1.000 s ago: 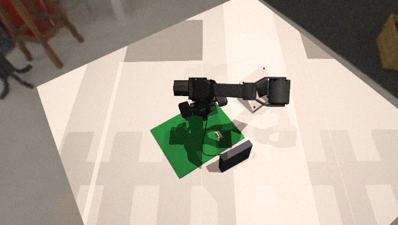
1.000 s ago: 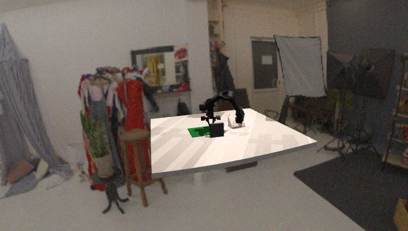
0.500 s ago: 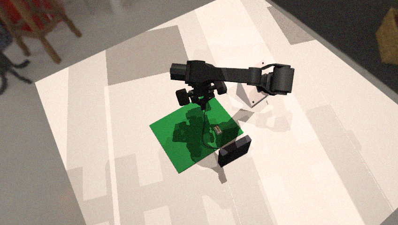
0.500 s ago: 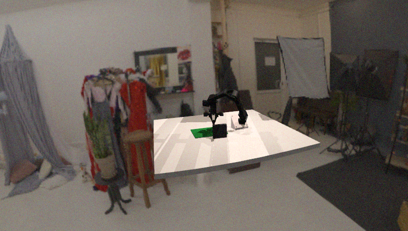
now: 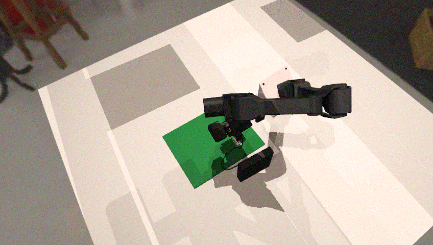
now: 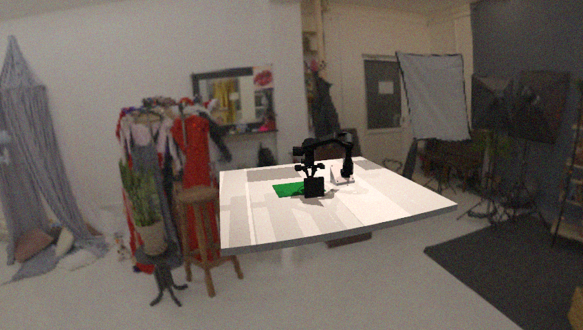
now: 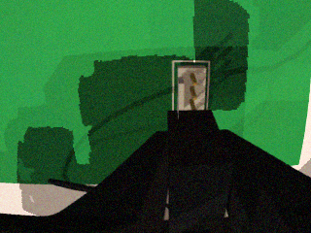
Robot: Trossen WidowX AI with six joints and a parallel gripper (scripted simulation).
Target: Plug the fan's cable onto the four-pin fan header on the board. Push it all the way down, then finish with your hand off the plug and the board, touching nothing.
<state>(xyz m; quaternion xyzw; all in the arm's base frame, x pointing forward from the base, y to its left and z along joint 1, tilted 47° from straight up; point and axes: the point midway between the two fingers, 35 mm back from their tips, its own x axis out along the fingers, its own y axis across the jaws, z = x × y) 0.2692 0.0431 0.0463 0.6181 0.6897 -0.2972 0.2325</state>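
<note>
Right now my gripper tip is 70 mm above the white four-pin header. From my gripper tip the other things lie so: fan plug 10 mm to the left, 10 mm above; then black fan 120 mm to the left, 10 mm below, 10 mm ahead; then green board 80 mm below, 70 mm ahead, 50 mm to the right.
</note>
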